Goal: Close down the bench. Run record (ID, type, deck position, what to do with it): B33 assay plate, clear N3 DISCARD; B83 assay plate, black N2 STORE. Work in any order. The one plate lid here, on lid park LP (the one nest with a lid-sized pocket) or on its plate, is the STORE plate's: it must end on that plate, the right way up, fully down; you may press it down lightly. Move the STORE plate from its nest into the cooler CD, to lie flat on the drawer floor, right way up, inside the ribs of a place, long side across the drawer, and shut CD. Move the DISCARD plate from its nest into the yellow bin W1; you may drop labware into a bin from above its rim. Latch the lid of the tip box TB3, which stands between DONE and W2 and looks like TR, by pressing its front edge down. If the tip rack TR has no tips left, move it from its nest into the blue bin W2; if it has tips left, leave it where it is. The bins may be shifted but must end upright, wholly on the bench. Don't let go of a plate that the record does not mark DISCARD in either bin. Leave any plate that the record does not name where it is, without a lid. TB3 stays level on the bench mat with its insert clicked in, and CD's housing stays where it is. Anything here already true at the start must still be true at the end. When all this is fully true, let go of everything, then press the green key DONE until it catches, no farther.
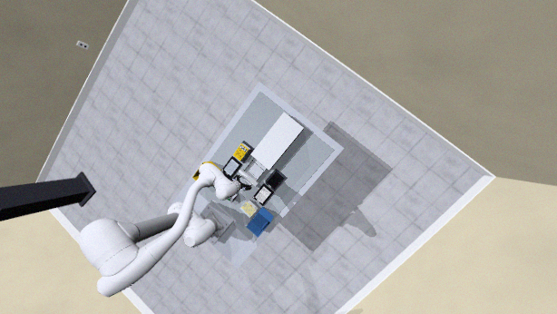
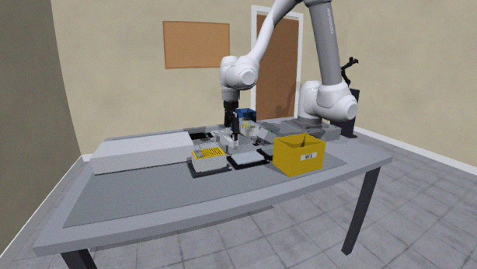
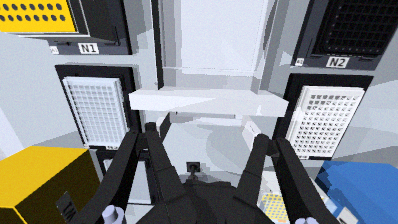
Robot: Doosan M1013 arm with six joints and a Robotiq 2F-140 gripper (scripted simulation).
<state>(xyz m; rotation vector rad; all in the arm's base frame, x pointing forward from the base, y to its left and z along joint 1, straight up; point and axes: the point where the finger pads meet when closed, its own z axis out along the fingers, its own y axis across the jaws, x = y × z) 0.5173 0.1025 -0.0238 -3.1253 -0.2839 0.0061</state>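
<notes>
Now: hand 210 mm past the see-through plate lid, 130 mm to the right of it and 30 mm above it. Round my hand: drawer (150 mm ahead, 30 mm to the left, 20 mm below); then N3 label (120 mm behind, 160 mm to the left, 40 mm below); then black nest (40 mm behind, 180 mm to the left, 40 mm below).
</notes>
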